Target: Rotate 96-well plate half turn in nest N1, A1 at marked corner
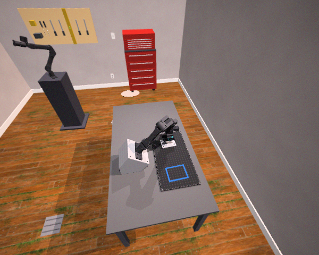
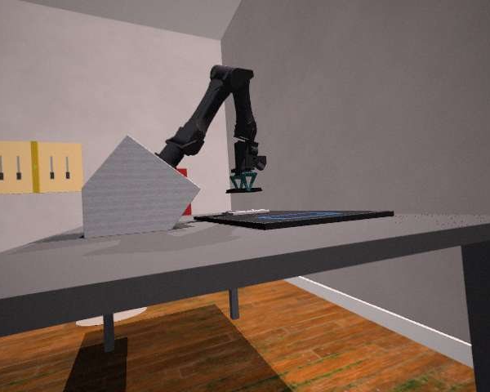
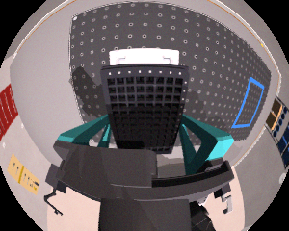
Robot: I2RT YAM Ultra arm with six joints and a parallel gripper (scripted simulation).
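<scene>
My hand is 9 cm above the white plate nest N1. Also, from my hand: dark 96-well plate (right at my hand).
</scene>
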